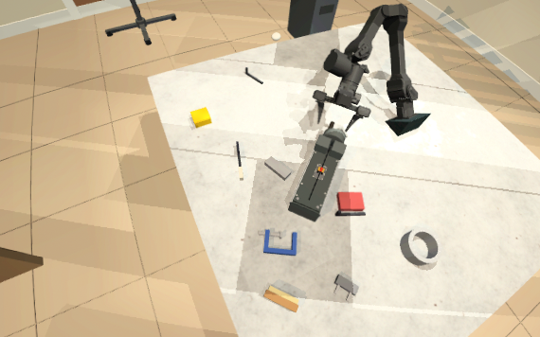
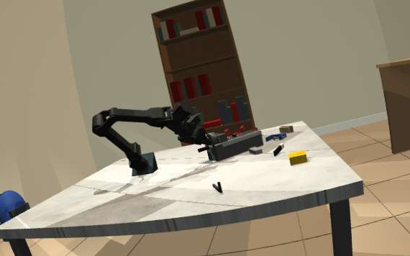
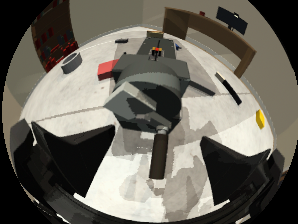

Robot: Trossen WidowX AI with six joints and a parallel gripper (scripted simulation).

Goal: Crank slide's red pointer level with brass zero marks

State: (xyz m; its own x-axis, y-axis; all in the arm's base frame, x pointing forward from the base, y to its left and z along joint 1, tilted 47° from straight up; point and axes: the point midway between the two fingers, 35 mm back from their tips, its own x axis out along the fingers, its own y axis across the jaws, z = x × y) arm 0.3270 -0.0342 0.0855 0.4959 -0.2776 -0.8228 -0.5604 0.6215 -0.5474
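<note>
Right now the crank handle is 20 mm below my gripper tip, 10 mm to the right of it and 10 mm behind it. Also, from my gripper tip: grey block (200 mm ahead, 80 mm below); then red pointer (120 mm ahead, 110 mm to the left); then red block (220 mm to the left, 70 mm below, 70 mm ahead).
</note>
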